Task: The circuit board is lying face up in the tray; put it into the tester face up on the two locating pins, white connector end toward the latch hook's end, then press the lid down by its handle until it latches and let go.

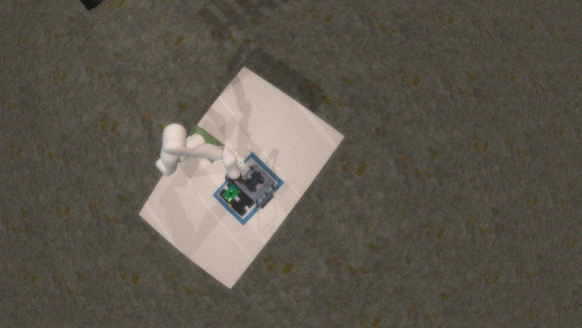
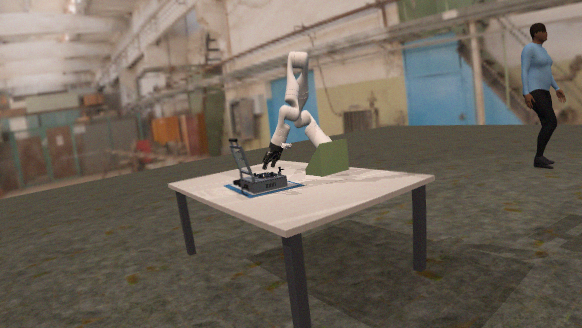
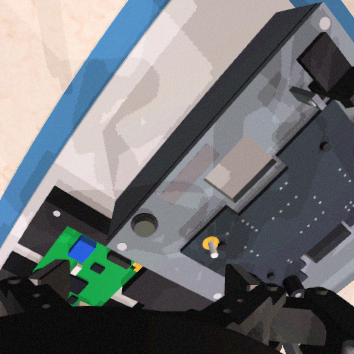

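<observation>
The green circuit board lies face up in the black tray, with a blue part and dark chips on top. The grey tester stands right beside the tray. Its dark nest is empty and shows a locating pin with a yellow ring. The lid stands upright with its handle at the top. My gripper is open and empty. It hovers low over the seam between tray and tester, with one finger over the board's edge.
Tray and tester sit on a blue-edged mat on a white table. The arm's green wedge base stands at the table's far side. A person walks far off on the right.
</observation>
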